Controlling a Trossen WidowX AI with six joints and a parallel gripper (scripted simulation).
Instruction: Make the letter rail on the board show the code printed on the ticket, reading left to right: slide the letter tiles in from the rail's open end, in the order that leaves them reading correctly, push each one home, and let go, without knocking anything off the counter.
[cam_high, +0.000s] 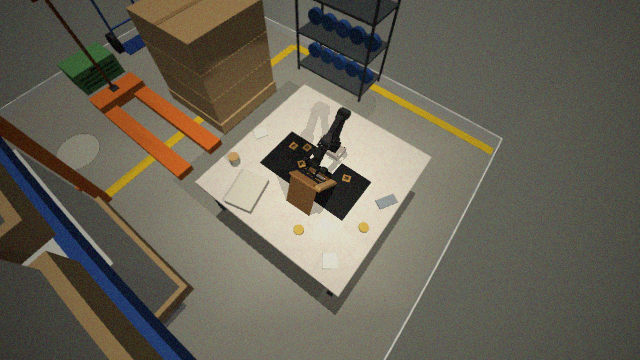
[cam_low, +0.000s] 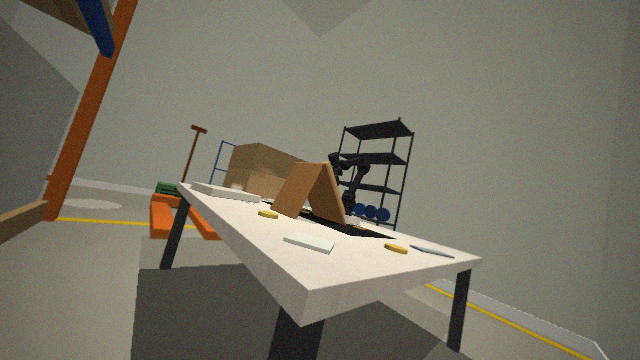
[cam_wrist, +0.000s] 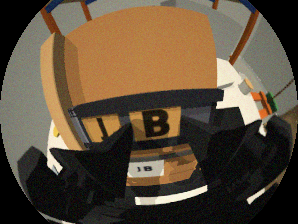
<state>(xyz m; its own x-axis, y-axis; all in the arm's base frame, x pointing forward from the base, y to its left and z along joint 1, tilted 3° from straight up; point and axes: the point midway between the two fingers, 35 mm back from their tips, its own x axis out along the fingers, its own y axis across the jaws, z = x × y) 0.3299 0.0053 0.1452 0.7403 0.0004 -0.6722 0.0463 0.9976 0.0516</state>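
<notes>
My gripper tip is now 70 mm past the white ticket, 30 mm to the right of it and 80 mm above it. The rest, counted from my gripper tip: black mat (150 mm behind, 30 mm to the right, 160 mm below); then grey card (200 mm behind, 530 mm to the left, 160 mm below).
</notes>
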